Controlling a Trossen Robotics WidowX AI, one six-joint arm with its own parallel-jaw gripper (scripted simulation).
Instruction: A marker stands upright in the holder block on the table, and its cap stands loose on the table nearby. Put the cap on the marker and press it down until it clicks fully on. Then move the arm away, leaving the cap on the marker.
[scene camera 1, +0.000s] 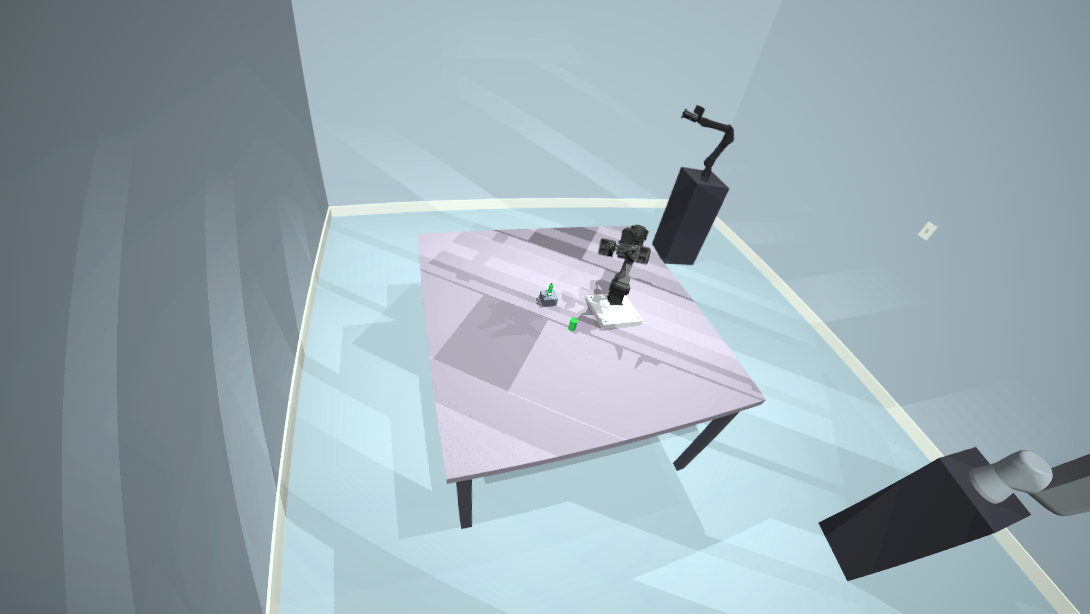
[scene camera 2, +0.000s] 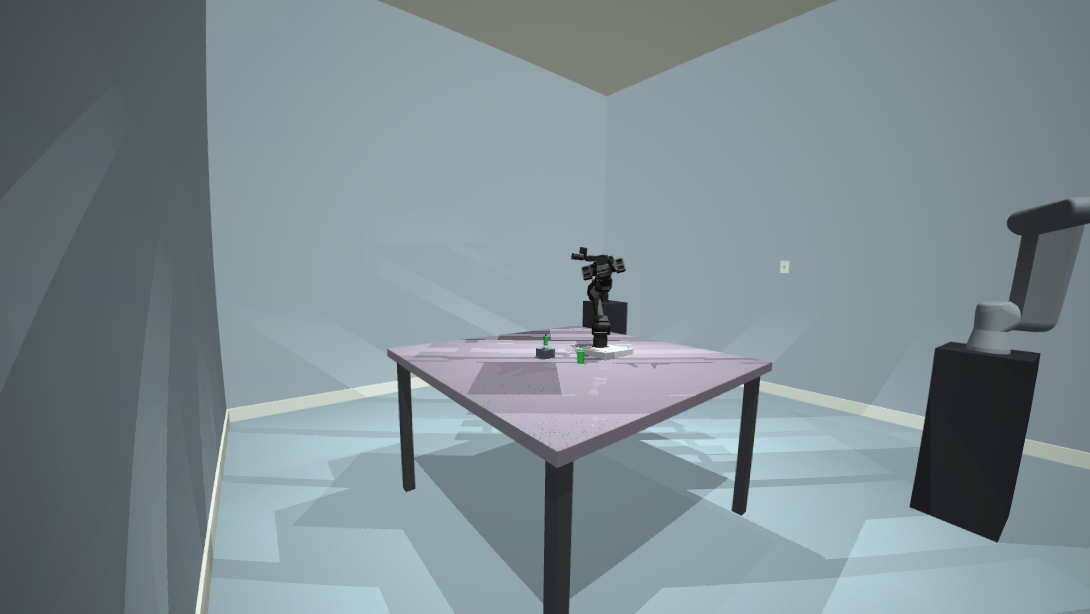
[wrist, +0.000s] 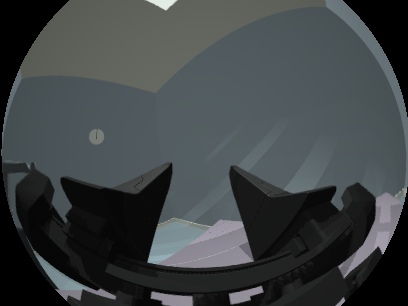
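Observation:
The gripper (scene camera 1: 617, 250) is visible, and it appears in scene camera 2 (scene camera 2: 601, 259) and in the wrist view (wrist: 201, 168) too.

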